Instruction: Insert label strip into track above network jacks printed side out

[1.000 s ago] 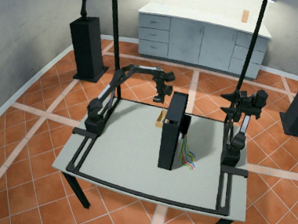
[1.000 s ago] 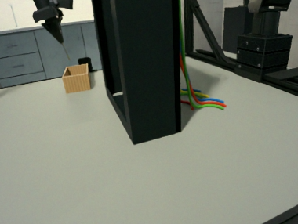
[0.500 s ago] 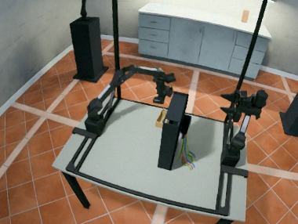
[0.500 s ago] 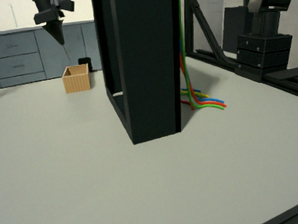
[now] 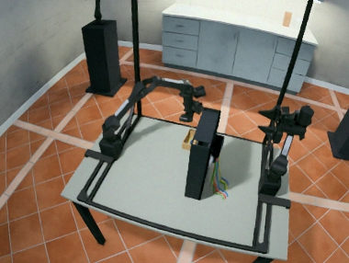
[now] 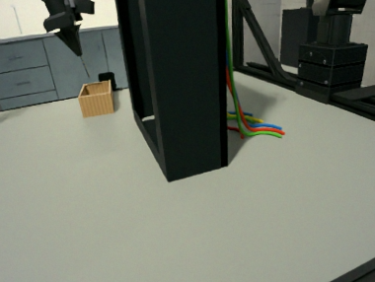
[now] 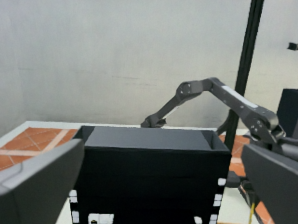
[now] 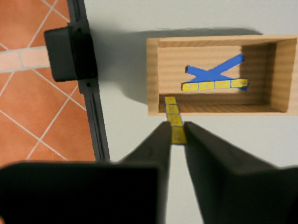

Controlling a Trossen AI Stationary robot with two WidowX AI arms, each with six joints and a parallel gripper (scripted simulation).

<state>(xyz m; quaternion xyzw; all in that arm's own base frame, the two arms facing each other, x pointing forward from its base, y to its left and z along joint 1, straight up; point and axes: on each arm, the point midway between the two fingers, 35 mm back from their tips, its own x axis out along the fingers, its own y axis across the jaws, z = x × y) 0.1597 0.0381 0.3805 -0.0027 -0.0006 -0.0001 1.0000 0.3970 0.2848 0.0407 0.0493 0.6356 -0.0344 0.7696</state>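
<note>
The yellow label strip lies 5 cm below my right hand and 1 cm to the left of it. The rest, counted from my right hand: small box 14 cm below, 5 cm ahead, 3 cm to the left.
</note>
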